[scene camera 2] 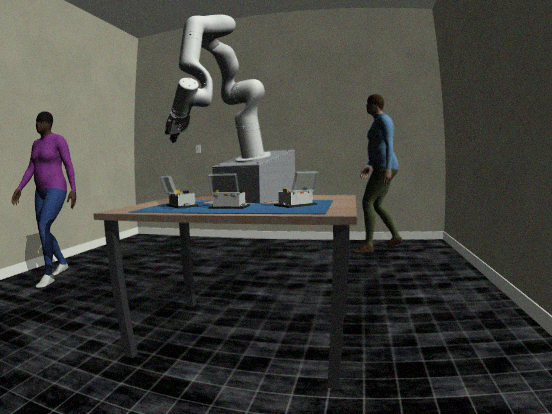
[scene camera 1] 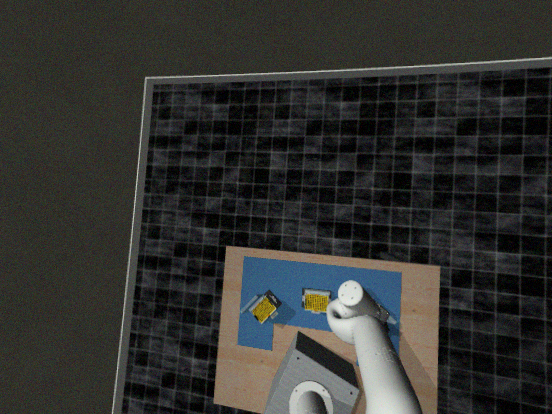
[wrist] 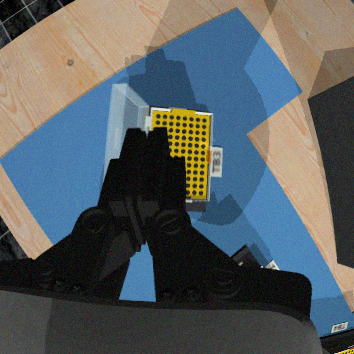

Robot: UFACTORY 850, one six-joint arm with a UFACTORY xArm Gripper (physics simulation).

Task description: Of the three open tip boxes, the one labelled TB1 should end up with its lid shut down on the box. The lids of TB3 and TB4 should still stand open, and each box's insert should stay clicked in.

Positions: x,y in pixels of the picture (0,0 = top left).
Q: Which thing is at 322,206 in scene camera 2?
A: A blue mat.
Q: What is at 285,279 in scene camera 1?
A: A blue mat.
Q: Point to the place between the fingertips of my gripper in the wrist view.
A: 151,152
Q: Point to a blue mat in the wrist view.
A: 224,66
